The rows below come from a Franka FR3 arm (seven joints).
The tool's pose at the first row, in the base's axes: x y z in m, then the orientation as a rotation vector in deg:
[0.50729, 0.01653, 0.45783, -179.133, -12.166, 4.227]
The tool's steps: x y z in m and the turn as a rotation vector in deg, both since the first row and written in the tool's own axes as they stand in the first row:
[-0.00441, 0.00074, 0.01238, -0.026, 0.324, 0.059]
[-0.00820, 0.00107, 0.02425, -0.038, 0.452, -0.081]
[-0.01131, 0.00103, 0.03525, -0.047, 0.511, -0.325]
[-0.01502, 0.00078, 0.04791, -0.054, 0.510, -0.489]
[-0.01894, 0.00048, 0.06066, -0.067, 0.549, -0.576]
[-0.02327, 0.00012, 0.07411, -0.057, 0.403, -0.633]
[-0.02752, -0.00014, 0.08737, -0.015, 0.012, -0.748]
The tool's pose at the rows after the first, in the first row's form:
[0.50244, 0.01525, 0.44566, -179.156, -12.073, 3.718]
[0.49817, 0.01445, 0.43398, -179.145, -12.292, 3.516]
[0.49456, 0.01412, 0.42313, -179.120, -12.673, 3.421]
[0.49026, 0.01391, 0.41066, -179.105, -12.930, 3.421]
[0.48573, 0.01373, 0.39811, -179.104, -13.067, 3.359]
[0.48076, 0.01355, 0.38488, -179.092, -13.156, 3.588]
[0.47589, 0.01328, 0.37184, -179.047, -13.335, 4.202]

